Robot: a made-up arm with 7 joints. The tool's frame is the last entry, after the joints. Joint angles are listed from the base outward.
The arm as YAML. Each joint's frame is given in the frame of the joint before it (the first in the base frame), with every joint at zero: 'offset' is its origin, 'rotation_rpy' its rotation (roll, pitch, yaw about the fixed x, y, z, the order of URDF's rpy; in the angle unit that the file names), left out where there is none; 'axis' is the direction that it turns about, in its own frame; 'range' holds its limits. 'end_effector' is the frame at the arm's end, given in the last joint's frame.
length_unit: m
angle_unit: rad
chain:
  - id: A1
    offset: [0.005, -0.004, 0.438]
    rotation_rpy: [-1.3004, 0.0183, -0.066]
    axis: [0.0, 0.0, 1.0]
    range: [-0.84, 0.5]
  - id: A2
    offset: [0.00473, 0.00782, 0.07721]
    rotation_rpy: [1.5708, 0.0, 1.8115]
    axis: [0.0, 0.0, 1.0]
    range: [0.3, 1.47]
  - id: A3
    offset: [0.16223, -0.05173, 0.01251]
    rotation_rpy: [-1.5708, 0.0, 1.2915]
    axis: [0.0, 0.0, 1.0]
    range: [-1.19, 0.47]
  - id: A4
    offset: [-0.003, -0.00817, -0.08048]
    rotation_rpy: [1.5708, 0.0, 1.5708]
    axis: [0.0, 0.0, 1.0]
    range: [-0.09, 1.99]
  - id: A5
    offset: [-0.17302, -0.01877, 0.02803]
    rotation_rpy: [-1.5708, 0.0, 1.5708]
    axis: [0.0, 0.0, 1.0]
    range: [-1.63, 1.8]
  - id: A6
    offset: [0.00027, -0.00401, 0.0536]
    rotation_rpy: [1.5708, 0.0, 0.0]
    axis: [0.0, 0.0, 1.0]
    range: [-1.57, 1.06]
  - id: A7
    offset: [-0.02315, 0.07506, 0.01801]
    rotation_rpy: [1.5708, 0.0, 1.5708]
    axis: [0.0, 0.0, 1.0]
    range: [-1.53, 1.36]
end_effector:
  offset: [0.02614, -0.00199, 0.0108]
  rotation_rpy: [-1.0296, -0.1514, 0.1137]
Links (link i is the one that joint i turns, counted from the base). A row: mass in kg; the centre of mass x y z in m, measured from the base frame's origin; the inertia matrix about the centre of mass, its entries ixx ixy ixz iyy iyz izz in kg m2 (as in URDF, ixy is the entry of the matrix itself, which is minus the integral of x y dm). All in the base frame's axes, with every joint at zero. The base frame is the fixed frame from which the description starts. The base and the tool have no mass.
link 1: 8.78; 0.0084 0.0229 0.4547; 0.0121 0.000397 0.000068 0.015 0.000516 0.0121
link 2: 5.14; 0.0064 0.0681 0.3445; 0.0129 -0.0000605 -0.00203 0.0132 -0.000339 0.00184
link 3: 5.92; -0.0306 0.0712 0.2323; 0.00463 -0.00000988 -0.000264 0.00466 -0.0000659 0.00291
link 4: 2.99; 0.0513 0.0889 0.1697; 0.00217 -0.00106 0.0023 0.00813 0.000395 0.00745
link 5: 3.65; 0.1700 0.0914 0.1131; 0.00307 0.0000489 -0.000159 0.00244 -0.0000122 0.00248
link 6: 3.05; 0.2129 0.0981 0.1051; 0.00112 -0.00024 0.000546 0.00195 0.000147 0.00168
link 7: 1.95; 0.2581 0.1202 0.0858; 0.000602 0 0.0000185 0.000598 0 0.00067
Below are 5 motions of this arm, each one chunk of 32 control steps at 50 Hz.
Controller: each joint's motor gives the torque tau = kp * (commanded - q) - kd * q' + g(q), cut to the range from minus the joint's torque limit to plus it. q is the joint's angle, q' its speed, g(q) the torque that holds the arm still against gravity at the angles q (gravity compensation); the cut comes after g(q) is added. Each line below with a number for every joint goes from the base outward.
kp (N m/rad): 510 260 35 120 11 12 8.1
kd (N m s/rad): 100 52 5.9 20 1.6 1.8 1.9
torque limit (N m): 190 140 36 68 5.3 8.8 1.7
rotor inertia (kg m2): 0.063 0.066 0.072 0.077 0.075 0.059 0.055
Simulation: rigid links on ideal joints. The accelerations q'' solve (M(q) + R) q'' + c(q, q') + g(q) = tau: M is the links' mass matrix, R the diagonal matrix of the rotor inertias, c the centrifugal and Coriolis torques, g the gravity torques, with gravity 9.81 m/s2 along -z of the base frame. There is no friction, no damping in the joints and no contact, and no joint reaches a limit. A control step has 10 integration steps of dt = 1/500 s. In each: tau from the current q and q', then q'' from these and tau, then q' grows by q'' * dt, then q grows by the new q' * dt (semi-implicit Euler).
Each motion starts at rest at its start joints. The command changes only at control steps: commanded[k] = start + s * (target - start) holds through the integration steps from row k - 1 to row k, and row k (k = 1, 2, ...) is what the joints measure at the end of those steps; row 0 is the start. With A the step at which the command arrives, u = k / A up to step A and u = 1 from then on. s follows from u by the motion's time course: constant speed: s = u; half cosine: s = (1 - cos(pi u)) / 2; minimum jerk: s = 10 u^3 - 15 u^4 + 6 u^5; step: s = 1 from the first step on.
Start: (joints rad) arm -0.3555 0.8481 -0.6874 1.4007 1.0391 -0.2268 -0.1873
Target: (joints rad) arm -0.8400 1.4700 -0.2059 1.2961 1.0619 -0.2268 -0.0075
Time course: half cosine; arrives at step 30
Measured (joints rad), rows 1 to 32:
1: -0.3556 0.8481 -0.6874 1.4007 1.0391 -0.2269 -0.1873
2: -0.3558 0.8483 -0.6872 1.4007 1.0391 -0.2272 -0.1872
3: -0.3564 0.8487 -0.6867 1.4007 1.0391 -0.2280 -0.1871
4: -0.3576 0.8496 -0.6856 1.4005 1.0391 -0.2294 -0.1868
5: -0.3596 0.8513 -0.6839 1.4001 1.0393 -0.2315 -0.1863
6: -0.3625 0.8539 -0.6813 1.3993 1.0395 -0.2343 -0.1856
7: -0.3666 0.8576 -0.6777 1.3982 1.0398 -0.2378 -0.1845
8: -0.3718 0.8627 -0.6730 1.3966 1.0403 -0.2419 -0.1831
9: -0.3784 0.8692 -0.6670 1.3946 1.0410 -0.2464 -0.1812
10: -0.3864 0.8773 -0.6596 1.3922 1.0420 -0.2511 -0.1789
11: -0.3958 0.8872 -0.6509 1.3893 1.0431 -0.2560 -0.1761
12: -0.4067 0.8988 -0.6408 1.3859 1.0444 -0.2609 -0.1729
13: -0.4189 0.9122 -0.6292 1.3821 1.0459 -0.2655 -0.1692
14: -0.4326 0.9273 -0.6163 1.3780 1.0476 -0.2698 -0.1650
15: -0.4475 0.9442 -0.6021 1.3734 1.0494 -0.2735 -0.1604
16: -0.4637 0.9627 -0.5866 1.3685 1.0513 -0.2767 -0.1553
17: -0.4809 0.9827 -0.5700 1.3634 1.0532 -0.2792 -0.1498
18: -0.4991 1.0041 -0.5523 1.3579 1.0552 -0.2810 -0.1440
19: -0.5181 1.0268 -0.5337 1.3523 1.0572 -0.2820 -0.1379
20: -0.5377 1.0506 -0.5144 1.3465 1.0592 -0.2822 -0.1314
21: -0.5576 1.0753 -0.4944 1.3406 1.0611 -0.2815 -0.1248
22: -0.5778 1.1006 -0.4740 1.3346 1.0629 -0.2801 -0.1180
23: -0.5980 1.1264 -0.4533 1.3287 1.0646 -0.2779 -0.1110
24: -0.6179 1.1524 -0.4326 1.3230 1.0662 -0.2749 -0.1041
25: -0.6374 1.1783 -0.4119 1.3174 1.0676 -0.2712 -0.0971
26: -0.6562 1.2041 -0.3914 1.3121 1.0688 -0.2669 -0.0903
27: -0.6742 1.2292 -0.3714 1.3072 1.0699 -0.2619 -0.0836
28: -0.6911 1.2537 -0.3521 1.3028 1.0707 -0.2564 -0.0771
29: -0.7068 1.2771 -0.3335 1.2989 1.0713 -0.2504 -0.0709
30: -0.7211 1.2993 -0.3160 1.2956 1.0717 -0.2439 -0.0650
31: -0.7340 1.3200 -0.2996 1.2930 1.0718 -0.2370 -0.0596
32: -0.7455 1.3391 -0.2845 1.2911 1.0716 -0.2300 -0.0545

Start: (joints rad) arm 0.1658 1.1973 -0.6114 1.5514 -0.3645 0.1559 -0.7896
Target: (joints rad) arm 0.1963 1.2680 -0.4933 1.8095 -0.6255 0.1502 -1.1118
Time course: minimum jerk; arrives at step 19
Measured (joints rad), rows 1 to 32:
1: 0.1658 1.1973 -0.6114 1.5514 -0.3645 0.1559 -0.7896
2: 0.1658 1.1973 -0.6114 1.5515 -0.3646 0.1558 -0.7897
3: 0.1658 1.1973 -0.6112 1.5519 -0.3649 0.1555 -0.7901
4: 0.1658 1.1973 -0.6109 1.5528 -0.3657 0.1549 -0.7910
5: 0.1659 1.1974 -0.6102 1.5545 -0.3673 0.1538 -0.7927
6: 0.1660 1.1976 -0.6090 1.5573 -0.3701 0.1521 -0.7957
7: 0.1663 1.1980 -0.6071 1.5616 -0.3745 0.1497 -0.8001
8: 0.1667 1.1987 -0.6044 1.5676 -0.3808 0.1469 -0.8063
9: 0.1674 1.1998 -0.6009 1.5753 -0.3892 0.1436 -0.8144
10: 0.1682 1.2013 -0.5964 1.5849 -0.3999 0.1401 -0.8245
11: 0.1693 1.2032 -0.5911 1.5963 -0.4128 0.1367 -0.8365
12: 0.1706 1.2057 -0.5850 1.6093 -0.4277 0.1336 -0.8501
13: 0.1721 1.2087 -0.5782 1.6237 -0.4443 0.1310 -0.8652
14: 0.1738 1.2122 -0.5709 1.6391 -0.4621 0.1292 -0.8813
15: 0.1756 1.2161 -0.5633 1.6551 -0.4806 0.1284 -0.8980
16: 0.1775 1.2204 -0.5556 1.6712 -0.4992 0.1287 -0.9148
17: 0.1794 1.2248 -0.5482 1.6871 -0.5172 0.1301 -0.9314
18: 0.1813 1.2294 -0.5412 1.7023 -0.5340 0.1324 -0.9472
19: 0.1832 1.2339 -0.5348 1.7164 -0.5493 0.1356 -0.9620
20: 0.1849 1.2382 -0.5291 1.7294 -0.5628 0.1394 -0.9758
21: 0.1864 1.2423 -0.5241 1.7411 -0.5744 0.1433 -0.9883
22: 0.1878 1.2461 -0.5198 1.7515 -0.5841 0.1472 -0.9998
23: 0.1891 1.2495 -0.5161 1.7607 -0.5922 0.1509 -1.0102
24: 0.1902 1.2526 -0.5130 1.7687 -0.5987 0.1541 -1.0196
25: 0.1911 1.2553 -0.5103 1.7756 -0.6038 0.1568 -1.0281
26: 0.1920 1.2577 -0.5081 1.7816 -0.6079 0.1589 -1.0359
27: 0.1927 1.2597 -0.5062 1.7866 -0.6111 0.1606 -1.0429
28: 0.1933 1.2615 -0.5046 1.7909 -0.6135 0.1617 -1.0493
29: 0.1938 1.2630 -0.5033 1.7945 -0.6154 0.1623 -1.0551
30: 0.1942 1.2643 -0.5021 1.7975 -0.6168 0.1626 -1.0603
31: 0.1946 1.2653 -0.5011 1.8000 -0.6179 0.1626 -1.0651
32: 0.1949 1.2662 -0.5003 1.8020 -0.6187 0.1622 -1.0694

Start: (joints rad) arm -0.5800 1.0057 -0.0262 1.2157 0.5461 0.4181 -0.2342
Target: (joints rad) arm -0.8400 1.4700 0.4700 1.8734 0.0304 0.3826 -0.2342
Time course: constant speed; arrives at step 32
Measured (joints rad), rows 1 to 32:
1: -0.5809 1.0059 -0.0261 1.2172 0.5456 0.4176 -0.2342
2: -0.5825 1.0067 -0.0254 1.2204 0.5440 0.4162 -0.2342
3: -0.5848 1.0082 -0.0238 1.2254 0.5409 0.4141 -0.2342
4: -0.5878 1.0107 -0.0211 1.2320 0.5361 0.4112 -0.2342
5: -0.5913 1.0143 -0.0170 1.2401 0.5296 0.4080 -0.2342
6: -0.5952 1.0189 -0.0115 1.2496 0.5215 0.4047 -0.2342
7: -0.5995 1.0246 -0.0047 1.2605 0.5121 0.4014 -0.2343
8: -0.6043 1.0313 0.0035 1.2725 0.5014 0.3984 -0.2343
9: -0.6093 1.0390 0.0129 1.2857 0.4897 0.3957 -0.2344
10: -0.6146 1.0477 0.0234 1.2998 0.4771 0.3934 -0.2344
11: -0.6202 1.0572 0.0349 1.3148 0.4639 0.3916 -0.2345
12: -0.6260 1.0674 0.0473 1.3305 0.4502 0.3901 -0.2345
13: -0.6320 1.0784 0.0604 1.3470 0.4360 0.3891 -0.2345
14: -0.6382 1.0900 0.0740 1.3640 0.4216 0.3885 -0.2346
15: -0.6446 1.1022 0.0881 1.3815 0.4070 0.3882 -0.2346
16: -0.6511 1.1148 0.1026 1.3994 0.3922 0.3881 -0.2346
17: -0.6578 1.1278 0.1173 1.4178 0.3774 0.3882 -0.2346
18: -0.6645 1.1412 0.1322 1.4364 0.3625 0.3884 -0.2346
19: -0.6714 1.1549 0.1472 1.4553 0.3477 0.3886 -0.2345
20: -0.6784 1.1688 0.1623 1.4744 0.3328 0.3889 -0.2345
21: -0.6855 1.1828 0.1773 1.4937 0.3178 0.3892 -0.2345
22: -0.6927 1.1971 0.1924 1.5132 0.3029 0.3894 -0.2344
23: -0.6999 1.2114 0.2075 1.5328 0.2880 0.3895 -0.2344
24: -0.7072 1.2258 0.2225 1.5525 0.2730 0.3896 -0.2343
25: -0.7146 1.2403 0.2375 1.5723 0.2580 0.3895 -0.2343
26: -0.7221 1.2549 0.2524 1.5922 0.2429 0.3893 -0.2342
27: -0.7296 1.2694 0.2673 1.6122 0.2278 0.3891 -0.2342
28: -0.7372 1.2840 0.2821 1.6322 0.2126 0.3887 -0.2341
29: -0.7448 1.2986 0.2970 1.6523 0.1974 0.3882 -0.2341
30: -0.7524 1.3132 0.3118 1.6725 0.1821 0.3876 -0.2340
31: -0.7601 1.3278 0.3266 1.6927 0.1666 0.3870 -0.2340
32: -0.7678 1.3424 0.3414 1.7129 0.1512 0.3863 -0.2339

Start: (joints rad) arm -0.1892 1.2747 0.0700 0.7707 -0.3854 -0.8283 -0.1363
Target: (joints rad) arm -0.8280 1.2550 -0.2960 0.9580 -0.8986 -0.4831 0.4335
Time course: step
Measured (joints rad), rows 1 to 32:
1: -0.2401 1.2684 0.0478 0.8102 -0.3958 -0.8193 -0.1297
2: -0.2949 1.2649 0.0153 0.8406 -0.4280 -0.7883 -0.1106
3: -0.3457 1.2626 -0.0188 0.8607 -0.4727 -0.7486 -0.0798
4: -0.3925 1.2609 -0.0519 0.8743 -0.5230 -0.7083 -0.0425
5: -0.4351 1.2593 -0.0826 0.8840 -0.5744 -0.6712 -0.0036
6: -0.4738 1.2578 -0.1106 0.8912 -0.6240 -0.6388 0.0344
7: -0.5089 1.2565 -0.1357 0.8968 -0.6699 -0.6113 0.0703
8: -0.5406 1.2552 -0.1579 0.9013 -0.7113 -0.5885 0.1035
9: -0.5692 1.2540 -0.1775 0.9051 -0.7476 -0.5697 0.1341
10: -0.5951 1.2530 -0.1946 0.9084 -0.7788 -0.5544 0.1619
11: -0.6184 1.2521 -0.2095 0.9114 -0.8053 -0.5421 0.1873
12: -0.6394 1.2515 -0.2223 0.9141 -0.8273 -0.5321 0.2104
13: -0.6583 1.2510 -0.2332 0.9165 -0.8452 -0.5241 0.2313
14: -0.6754 1.2506 -0.2425 0.9189 -0.8597 -0.5177 0.2502
15: -0.6908 1.2504 -0.2504 0.9211 -0.8711 -0.5127 0.2674
16: -0.7046 1.2504 -0.2570 0.9233 -0.8800 -0.5086 0.2830
17: -0.7171 1.2504 -0.2625 0.9253 -0.8868 -0.5054 0.2971
18: -0.7283 1.2506 -0.2671 0.9274 -0.8918 -0.5029 0.3099
19: -0.7385 1.2509 -0.2709 0.9293 -0.8954 -0.5009 0.3215
20: -0.7476 1.2512 -0.2740 0.9312 -0.8978 -0.4993 0.3320
21: -0.7557 1.2516 -0.2765 0.9330 -0.8995 -0.4980 0.3415
22: -0.7631 1.2520 -0.2786 0.9348 -0.9004 -0.4969 0.3501
23: -0.7697 1.2524 -0.2803 0.9365 -0.9009 -0.4961 0.3579
24: -0.7757 1.2528 -0.2817 0.9381 -0.9011 -0.4953 0.3650
25: -0.7810 1.2532 -0.2828 0.9397 -0.9009 -0.4947 0.3714
26: -0.7858 1.2536 -0.2837 0.9411 -0.9007 -0.4941 0.3772
27: -0.7901 1.2540 -0.2845 0.9425 -0.9003 -0.4935 0.3825
28: -0.7940 1.2543 -0.2852 0.9438 -0.9000 -0.4930 0.3873
29: -0.7975 1.2547 -0.2858 0.9450 -0.8996 -0.4925 0.3916
30: -0.8006 1.2549 -0.2864 0.9462 -0.8992 -0.4920 0.3955
31: -0.8034 1.2552 -0.2869 0.9472 -0.8988 -0.4915 0.3991
32: -0.8059 1.2554 -0.2873 0.9482 -0.8985 -0.4910 0.4023

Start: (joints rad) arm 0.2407 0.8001 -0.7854 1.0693 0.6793 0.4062 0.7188
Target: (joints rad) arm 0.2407 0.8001 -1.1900 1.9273 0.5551 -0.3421 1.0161
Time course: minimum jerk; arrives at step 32
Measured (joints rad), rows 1 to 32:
1: 0.2407 0.8001 -0.7854 1.0693 0.6793 0.4062 0.7188
2: 0.2407 0.8001 -0.7855 1.0694 0.6793 0.4061 0.7188
3: 0.2406 0.8000 -0.7857 1.0699 0.6794 0.4058 0.7189
4: 0.2404 0.7999 -0.7862 1.0708 0.6796 0.4051 0.7191
5: 0.2402 0.7997 -0.7873 1.0727 0.6799 0.4036 0.7195
6: 0.2398 0.7994 -0.7890 1.0759 0.6804 0.4009 0.7202
7: 0.2394 0.7991 -0.7916 1.0806 0.6810 0.3967 0.7213
8: 0.2388 0.7986 -0.7953 1.0873 0.6817 0.3906 0.7230
9: 0.2382 0.7980 -0.8002 1.0964 0.6825 0.3822 0.7252
10: 0.2376 0.7972 -0.8066 1.1080 0.6832 0.3712 0.7282
11: 0.2369 0.7964 -0.8144 1.1224 0.6837 0.3573 0.7319
12: 0.2362 0.7955 -0.8239 1.1398 0.6840 0.3404 0.7364
13: 0.2356 0.7945 -0.8349 1.1602 0.6837 0.3204 0.7419
14: 0.2351 0.7934 -0.8476 1.1837 0.6828 0.2973 0.7482
15: 0.2347 0.7922 -0.8618 1.2101 0.6811 0.2711 0.7554
16: 0.2345 0.7910 -0.8774 1.2392 0.6786 0.2420 0.7635
17: 0.2344 0.7897 -0.8943 1.2709 0.6752 0.2102 0.7724
18: 0.2346 0.7885 -0.9121 1.3049 0.6707 0.1762 0.7820
19: 0.2349 0.7873 -0.9305 1.3407 0.6653 0.1402 0.7923
20: 0.2354 0.7862 -0.9493 1.3780 0.6590 0.1029 0.8032
21: 0.2361 0.7853 -0.9681 1.4163 0.6519 0.0647 0.8145
22: 0.2369 0.7846 -0.9866 1.4551 0.6441 0.0262 0.8261
23: 0.2379 0.7842 -1.0044 1.4941 0.6358 -0.0119 0.8380
24: 0.2388 0.7842 -1.0214 1.5326 0.6272 -0.0490 0.8499
25: 0.2398 0.7846 -1.0372 1.5703 0.6185 -0.0846 0.8618
26: 0.2408 0.7854 -1.0519 1.6066 0.6099 -0.1180 0.8735
27: 0.2416 0.7866 -1.0653 1.6413 0.6014 -0.1489 0.8848
28: 0.2424 0.7882 -1.0775 1.6739 0.5934 -0.1767 0.8958
29: 0.2431 0.7902 -1.0884 1.7042 0.5858 -0.2014 0.9062
30: 0.2436 0.7924 -1.0980 1.7320 0.5788 -0.2227 0.9160
31: 0.2441 0.7948 -1.1066 1.7572 0.5725 -0.2407 0.9251
32: 0.2444 0.7972 -1.1142 1.7798 0.5668 -0.2556 0.9335

